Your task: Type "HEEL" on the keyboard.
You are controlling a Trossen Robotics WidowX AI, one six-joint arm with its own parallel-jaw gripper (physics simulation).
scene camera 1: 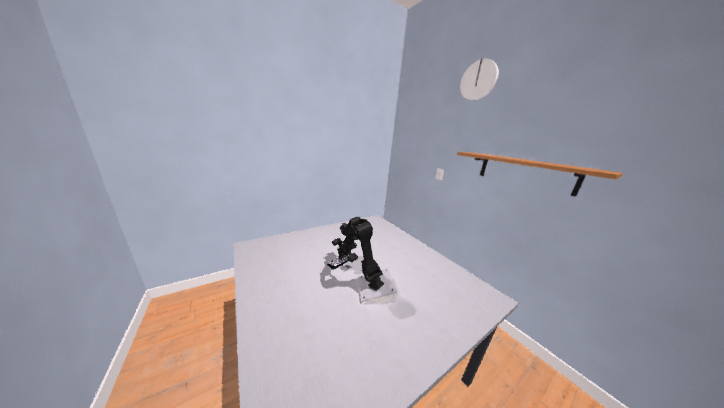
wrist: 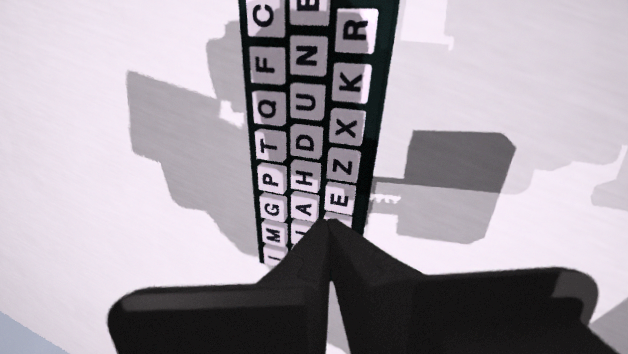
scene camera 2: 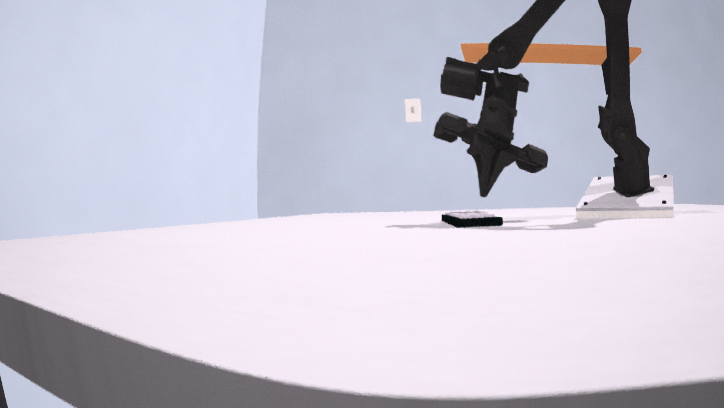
Labels:
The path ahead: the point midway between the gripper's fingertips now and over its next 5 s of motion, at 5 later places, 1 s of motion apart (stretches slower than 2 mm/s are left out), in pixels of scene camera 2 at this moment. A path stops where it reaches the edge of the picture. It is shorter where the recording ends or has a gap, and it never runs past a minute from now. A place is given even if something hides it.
My gripper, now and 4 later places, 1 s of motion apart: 483,196; 476,190; 474,204; 474,214; 474,196

